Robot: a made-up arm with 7 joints.
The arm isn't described. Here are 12 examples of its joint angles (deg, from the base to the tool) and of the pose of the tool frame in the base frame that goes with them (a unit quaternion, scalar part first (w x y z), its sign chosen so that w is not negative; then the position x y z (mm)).
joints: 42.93 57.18 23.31 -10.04 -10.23 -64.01 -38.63
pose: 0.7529 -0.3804 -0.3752 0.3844 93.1 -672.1 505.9
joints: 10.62 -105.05 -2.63 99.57 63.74 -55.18 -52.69
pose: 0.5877 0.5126 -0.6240 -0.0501 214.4 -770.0 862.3
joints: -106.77 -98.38 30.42 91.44 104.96 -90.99 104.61
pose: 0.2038 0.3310 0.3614 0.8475 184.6 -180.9 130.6
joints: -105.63 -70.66 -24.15 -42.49 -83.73 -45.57 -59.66
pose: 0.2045 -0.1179 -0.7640 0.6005 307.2 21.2 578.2
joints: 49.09 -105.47 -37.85 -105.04 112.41 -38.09 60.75
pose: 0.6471 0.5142 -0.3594 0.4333 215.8 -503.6 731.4
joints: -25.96 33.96 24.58 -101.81 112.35 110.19 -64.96
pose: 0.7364 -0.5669 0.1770 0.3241 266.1 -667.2 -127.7
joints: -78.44 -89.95 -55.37 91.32 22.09 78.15 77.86
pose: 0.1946 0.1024 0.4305 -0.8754 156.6 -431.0 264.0
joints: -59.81 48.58 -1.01 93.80 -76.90 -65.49 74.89
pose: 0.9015 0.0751 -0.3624 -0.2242 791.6 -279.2 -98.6
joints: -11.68 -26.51 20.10 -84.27 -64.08 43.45 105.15
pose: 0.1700 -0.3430 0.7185 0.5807 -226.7 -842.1 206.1
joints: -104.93 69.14 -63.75 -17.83 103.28 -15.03 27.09
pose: 0.9176 0.2480 0.1558 -0.2685 732.0 24.3 72.6
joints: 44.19 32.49 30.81 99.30 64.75 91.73 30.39
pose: 0.6108 0.5044 -0.5791 -0.1928 -52.4 -1126.7 541.9
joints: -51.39 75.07 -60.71 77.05 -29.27 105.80 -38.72
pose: 0.2129 0.9579 -0.0906 0.1701 549.7 -203.1 17.6
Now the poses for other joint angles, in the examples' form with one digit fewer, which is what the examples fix.
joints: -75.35 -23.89 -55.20 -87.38 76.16 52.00 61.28
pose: 0.883 -0.442 0.021 -0.158 494 -619 246
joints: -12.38 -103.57 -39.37 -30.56 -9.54 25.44 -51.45
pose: 0.062 -0.232 0.700 0.673 56 -749 228
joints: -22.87 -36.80 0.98 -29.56 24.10 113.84 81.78
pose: 0.067 -0.834 -0.543 0.073 110 -356 380
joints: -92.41 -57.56 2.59 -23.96 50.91 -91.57 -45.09
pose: 0.834 0.483 -0.145 0.224 628 21 211
